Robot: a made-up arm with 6 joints.
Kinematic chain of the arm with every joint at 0, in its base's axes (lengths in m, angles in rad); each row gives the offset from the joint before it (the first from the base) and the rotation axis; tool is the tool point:
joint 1: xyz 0 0 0.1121 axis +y
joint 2: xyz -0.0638 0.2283 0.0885 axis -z
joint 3: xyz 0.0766 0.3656 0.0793 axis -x
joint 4: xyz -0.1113 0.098 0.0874 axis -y
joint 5: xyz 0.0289 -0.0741 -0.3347 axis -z
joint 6: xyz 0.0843 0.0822 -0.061 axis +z
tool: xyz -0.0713 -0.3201 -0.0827
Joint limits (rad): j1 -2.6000..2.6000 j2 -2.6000..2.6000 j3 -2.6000..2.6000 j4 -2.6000..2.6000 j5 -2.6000..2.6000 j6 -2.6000..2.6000
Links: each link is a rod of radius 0.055 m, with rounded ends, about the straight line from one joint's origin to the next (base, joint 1, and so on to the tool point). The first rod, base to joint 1, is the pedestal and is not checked.
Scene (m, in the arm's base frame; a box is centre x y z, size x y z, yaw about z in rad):
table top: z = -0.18
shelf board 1: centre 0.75 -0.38 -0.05 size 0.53 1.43 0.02 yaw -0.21
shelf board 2: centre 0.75 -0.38 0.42 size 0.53 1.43 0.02 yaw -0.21
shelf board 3: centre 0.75 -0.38 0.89 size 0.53 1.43 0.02 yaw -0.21
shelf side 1: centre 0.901 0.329 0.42 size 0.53 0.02 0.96 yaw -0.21
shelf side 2: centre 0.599 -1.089 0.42 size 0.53 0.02 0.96 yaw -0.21
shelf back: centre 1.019 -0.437 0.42 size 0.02 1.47 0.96 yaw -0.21
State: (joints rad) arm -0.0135 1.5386 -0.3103 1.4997 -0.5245 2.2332
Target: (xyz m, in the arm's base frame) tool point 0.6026 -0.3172 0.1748
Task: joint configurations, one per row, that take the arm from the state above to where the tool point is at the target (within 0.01 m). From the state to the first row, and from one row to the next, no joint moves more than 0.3 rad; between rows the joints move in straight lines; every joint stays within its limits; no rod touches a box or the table.
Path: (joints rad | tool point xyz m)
1: -0.2920 1.5992 -0.1913 1.4224 -0.2812 2.3137 | 0.3961 -0.2752 0.8142
2: -0.5704 1.6598 -0.0722 1.3450 -0.0379 2.3942 | 0.1616 -0.3420 0.8483
3: -0.8489 1.7204 0.0468 1.2677 0.2054 2.4748 | -0.0669 -0.4050 0.7941
4: -0.5505 1.7464 0.0330 1.0702 0.1569 2.3757 | 0.1590 -0.4558 0.6664
5: -0.2521 1.7724 0.0192 0.8728 0.1085 2.2766 | 0.3085 -0.4825 0.4706
6: 0.0463 1.7984 0.0054 0.6754 0.0600 2.1775 | 0.3647 -0.4841 0.2440
7: 0.3447 1.8244 -0.0084 0.4780 0.0116 2.0784 | 0.3277 -0.4613 0.0260
8: 0.3113 1.6629 -0.0716 0.6267 -0.1145 1.9737 | 0.4776 -0.4060 0.0923
9: 0.2779 1.5013 -0.1349 0.7755 -0.2406 1.8690 | 0.6026 -0.3172 0.1748

